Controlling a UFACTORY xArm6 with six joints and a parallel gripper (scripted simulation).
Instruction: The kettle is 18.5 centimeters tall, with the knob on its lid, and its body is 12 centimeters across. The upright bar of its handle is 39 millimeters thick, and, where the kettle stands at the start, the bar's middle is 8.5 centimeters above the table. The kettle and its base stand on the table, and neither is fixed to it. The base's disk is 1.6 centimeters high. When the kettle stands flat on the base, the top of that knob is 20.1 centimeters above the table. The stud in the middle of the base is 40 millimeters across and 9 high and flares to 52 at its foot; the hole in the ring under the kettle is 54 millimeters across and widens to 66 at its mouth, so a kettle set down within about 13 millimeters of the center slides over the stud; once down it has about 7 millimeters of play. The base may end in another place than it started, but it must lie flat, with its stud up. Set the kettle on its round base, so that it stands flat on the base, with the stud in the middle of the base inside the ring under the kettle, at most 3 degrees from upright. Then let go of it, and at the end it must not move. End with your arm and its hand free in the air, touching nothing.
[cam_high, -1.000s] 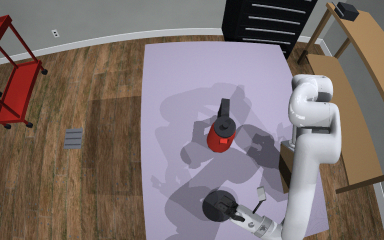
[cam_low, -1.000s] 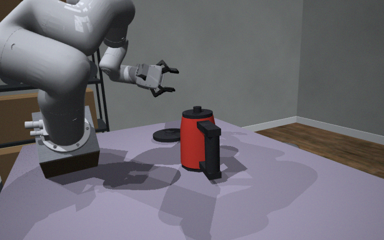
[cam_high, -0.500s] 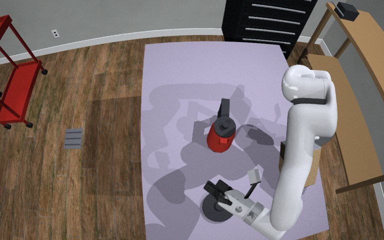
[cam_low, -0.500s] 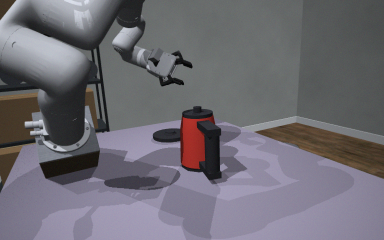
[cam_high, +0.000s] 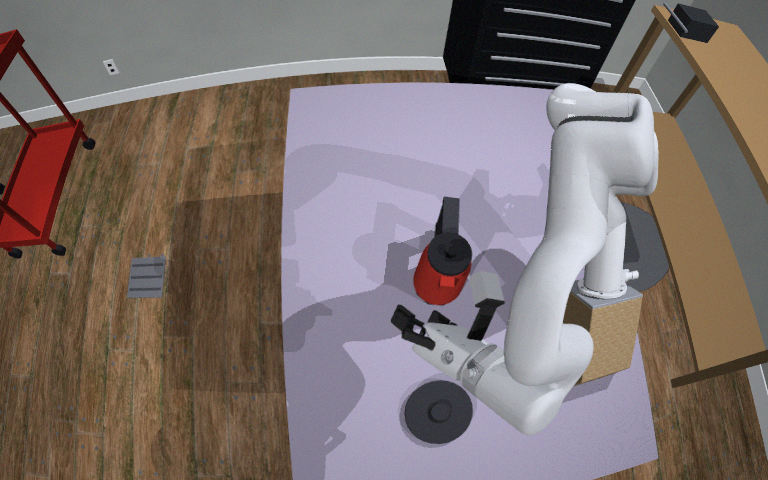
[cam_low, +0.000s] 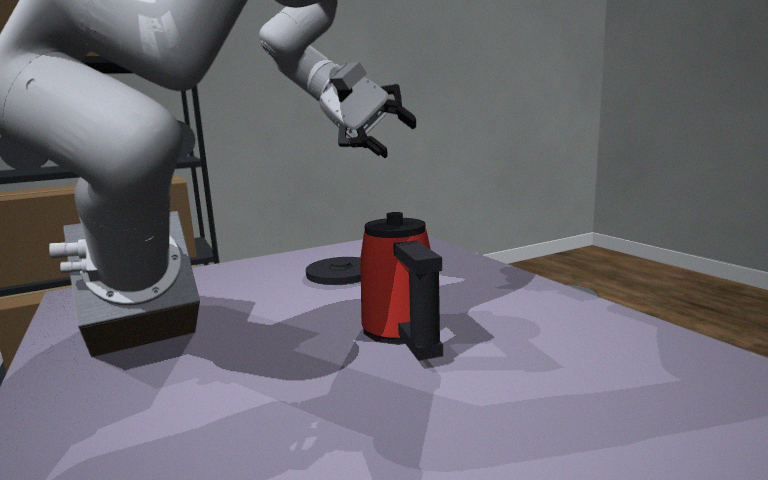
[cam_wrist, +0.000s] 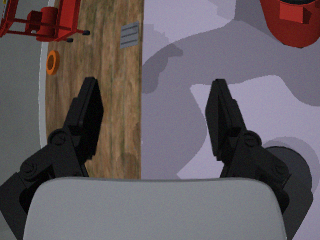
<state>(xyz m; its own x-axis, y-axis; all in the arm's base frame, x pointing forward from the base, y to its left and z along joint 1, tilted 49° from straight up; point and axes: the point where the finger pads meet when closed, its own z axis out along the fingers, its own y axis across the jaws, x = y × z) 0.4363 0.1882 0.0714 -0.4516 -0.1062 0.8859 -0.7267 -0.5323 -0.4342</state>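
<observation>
Right now my hand is 10 cm past the red kettle, 20 cm to the left of it and 20 cm above it. Also, from my hand: round dark base 7 cm behind, 14 cm to the left, 28 cm below.
</observation>
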